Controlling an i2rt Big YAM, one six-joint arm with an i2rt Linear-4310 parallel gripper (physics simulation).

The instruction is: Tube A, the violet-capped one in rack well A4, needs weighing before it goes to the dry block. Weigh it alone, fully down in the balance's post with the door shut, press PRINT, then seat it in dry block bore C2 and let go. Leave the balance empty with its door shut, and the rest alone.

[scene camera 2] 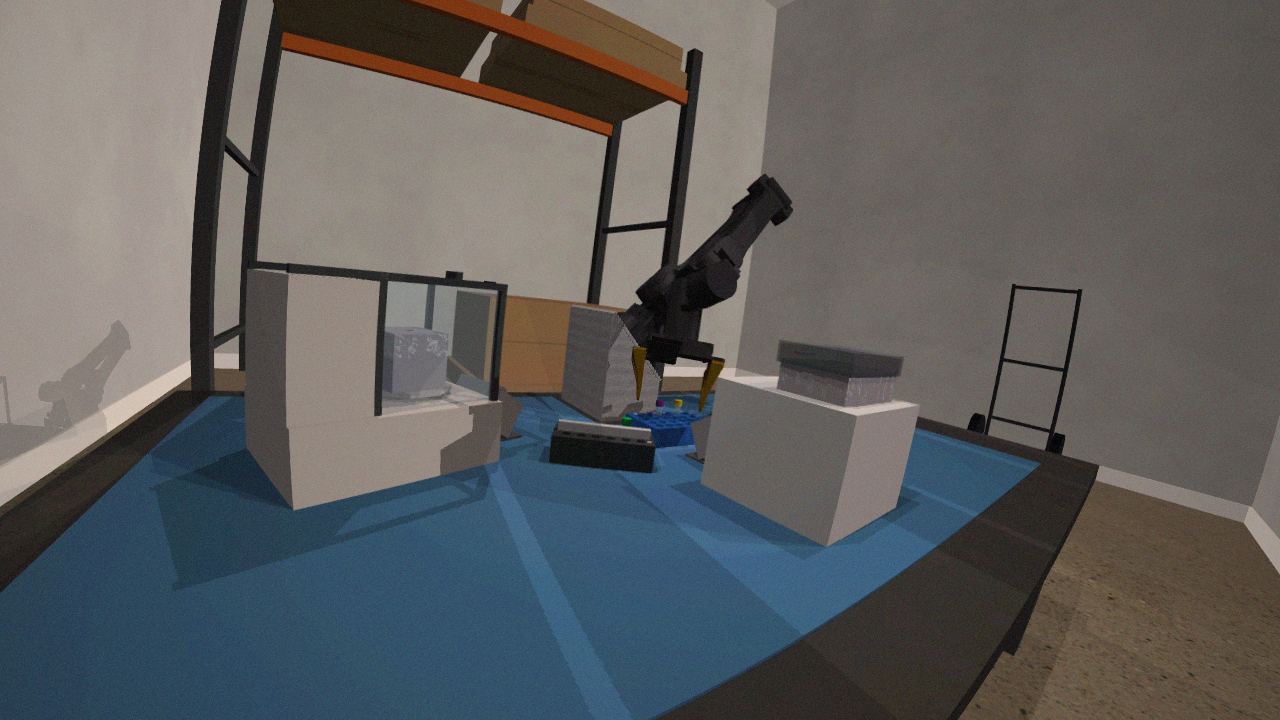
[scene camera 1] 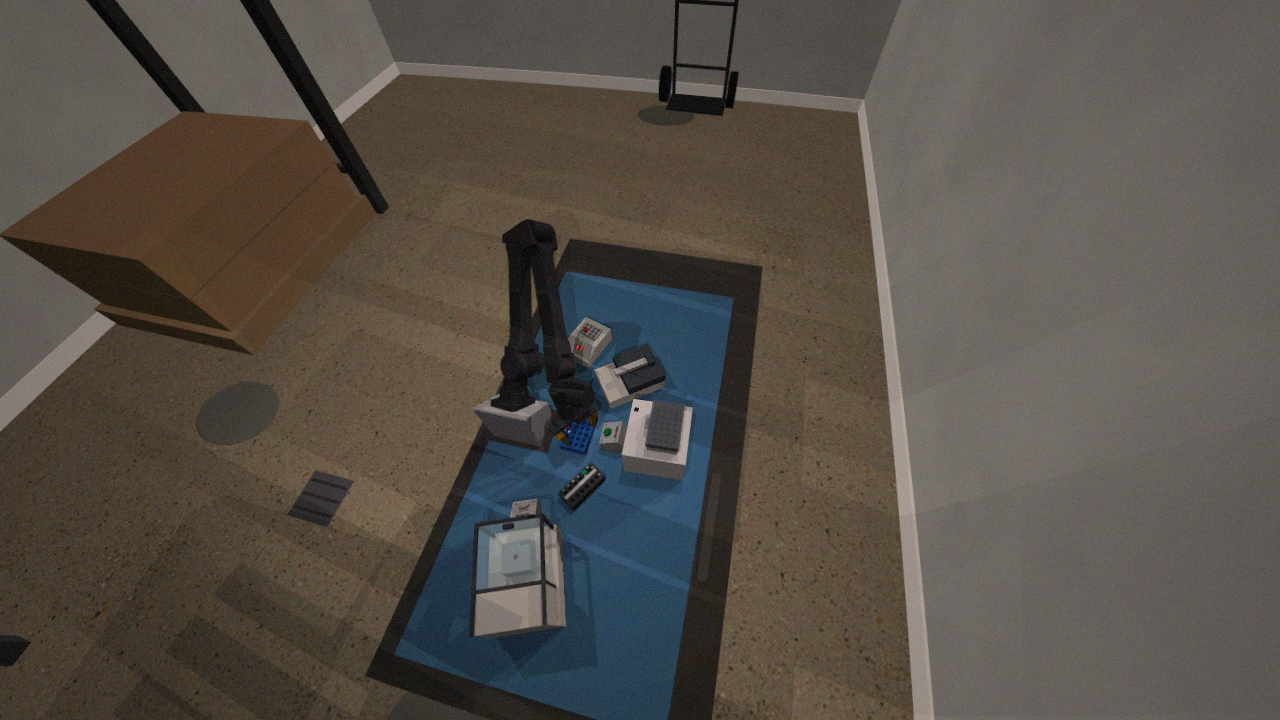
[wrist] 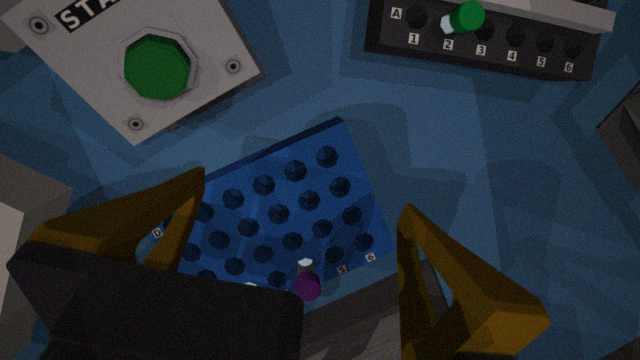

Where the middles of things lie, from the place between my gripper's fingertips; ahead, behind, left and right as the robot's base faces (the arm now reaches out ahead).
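Tube A (wrist: 308, 288), from my hand: 50 mm behind, 20 mm to the left, 30 mm below. Counted from my hand too: box with green START button (wrist: 142, 73), 40 mm to the left, 120 mm ahead, 20 mm below; white box with grey top (scene camera 2: 821, 449), 40 mm above, 230 mm ahead, 60 mm to the left; balance with glass box (scene camera 2: 356, 381), 20 mm ahead, 410 mm to the right, 50 mm above. Going by their middles, of the things named here: tube A nearest to my hand, balance with glass box farthest from it.
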